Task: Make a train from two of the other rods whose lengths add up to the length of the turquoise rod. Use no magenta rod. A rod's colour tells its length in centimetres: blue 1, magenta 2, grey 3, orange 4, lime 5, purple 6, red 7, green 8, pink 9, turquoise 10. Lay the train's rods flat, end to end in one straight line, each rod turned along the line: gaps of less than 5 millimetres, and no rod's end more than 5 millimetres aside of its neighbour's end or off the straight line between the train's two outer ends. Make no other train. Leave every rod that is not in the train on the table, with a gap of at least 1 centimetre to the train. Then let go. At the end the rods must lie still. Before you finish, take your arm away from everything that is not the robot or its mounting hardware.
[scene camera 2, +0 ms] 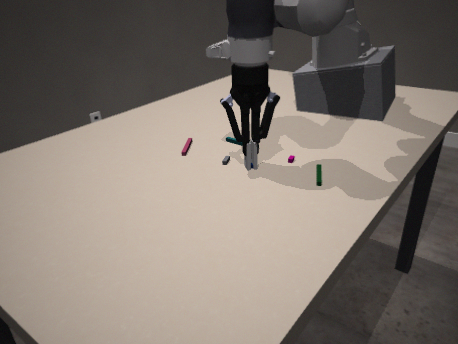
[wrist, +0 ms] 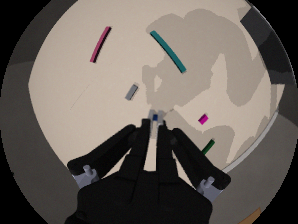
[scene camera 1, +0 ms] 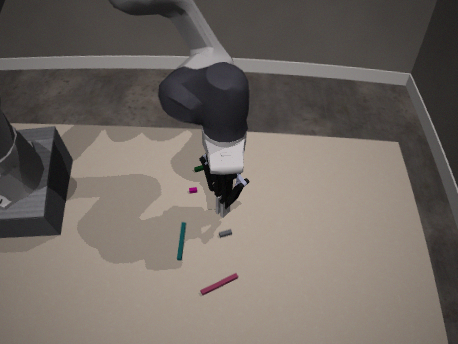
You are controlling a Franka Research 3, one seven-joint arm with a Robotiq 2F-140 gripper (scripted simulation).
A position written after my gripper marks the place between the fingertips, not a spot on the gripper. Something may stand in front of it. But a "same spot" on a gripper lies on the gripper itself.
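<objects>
Scene camera 1 shows my gripper, and so does the wrist view; I see the gripper in scene camera 2 (250,167) as well. On my gripper, (scene camera 1: 222,188) and (wrist: 144,143) are the same spot.
</objects>
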